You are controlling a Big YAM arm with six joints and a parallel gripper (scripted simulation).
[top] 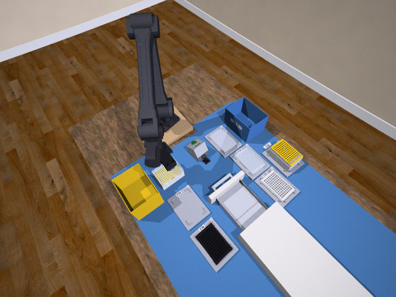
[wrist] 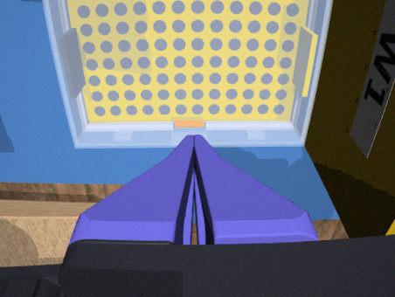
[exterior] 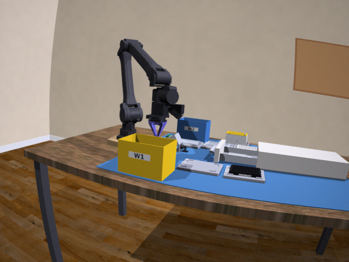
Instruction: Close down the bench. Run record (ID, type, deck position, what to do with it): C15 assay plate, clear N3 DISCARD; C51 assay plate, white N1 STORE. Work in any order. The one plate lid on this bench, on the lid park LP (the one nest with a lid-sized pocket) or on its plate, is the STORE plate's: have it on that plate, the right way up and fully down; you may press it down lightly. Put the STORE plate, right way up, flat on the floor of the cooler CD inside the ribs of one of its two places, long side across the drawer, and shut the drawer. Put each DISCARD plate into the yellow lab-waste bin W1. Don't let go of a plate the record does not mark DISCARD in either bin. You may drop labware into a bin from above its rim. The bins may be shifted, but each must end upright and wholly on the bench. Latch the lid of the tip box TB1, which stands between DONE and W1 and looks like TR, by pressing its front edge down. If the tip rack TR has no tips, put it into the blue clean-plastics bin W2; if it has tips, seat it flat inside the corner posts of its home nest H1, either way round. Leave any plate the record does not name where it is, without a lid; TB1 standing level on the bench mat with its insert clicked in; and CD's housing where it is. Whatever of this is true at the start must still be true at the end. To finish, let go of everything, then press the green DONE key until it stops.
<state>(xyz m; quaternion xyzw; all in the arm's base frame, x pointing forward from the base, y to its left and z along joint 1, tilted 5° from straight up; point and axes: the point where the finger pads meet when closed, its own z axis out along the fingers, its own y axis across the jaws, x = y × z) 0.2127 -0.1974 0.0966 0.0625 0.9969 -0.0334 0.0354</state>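
The tip box lid lies 3 cm ahead of my hand and 4 cm below it. From my hand the other things lie so: nest N4: 20 cm ahead, 4 cm to the right, 9 cm below; green DONE key: 1 cm ahead, 19 cm to the left, 3 cm below; yellow bin W1: 1 cm ahead, 15 cm to the right, 6 cm below.
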